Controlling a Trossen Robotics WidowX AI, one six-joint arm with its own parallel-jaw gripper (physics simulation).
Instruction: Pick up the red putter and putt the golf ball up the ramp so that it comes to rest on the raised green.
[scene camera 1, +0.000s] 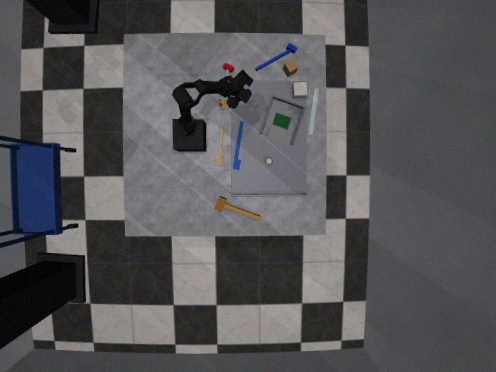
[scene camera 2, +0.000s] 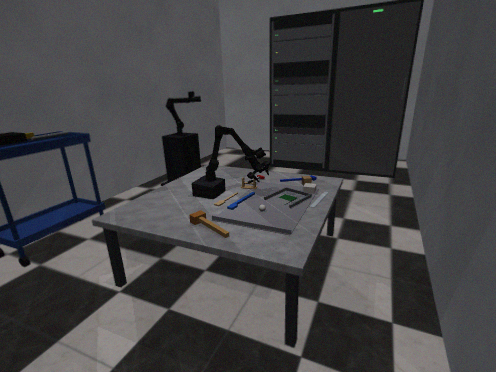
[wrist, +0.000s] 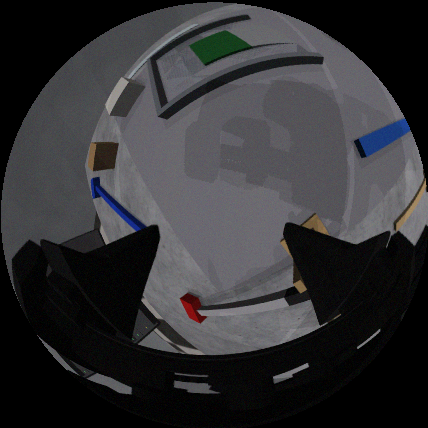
The gripper (wrist: 223, 230) is open and touches a wooden stand. A tan block (wrist: 102, 154) rests on the table. Further things: a raised green (wrist: 223, 43) and a grey ramp mat (wrist: 228, 170).
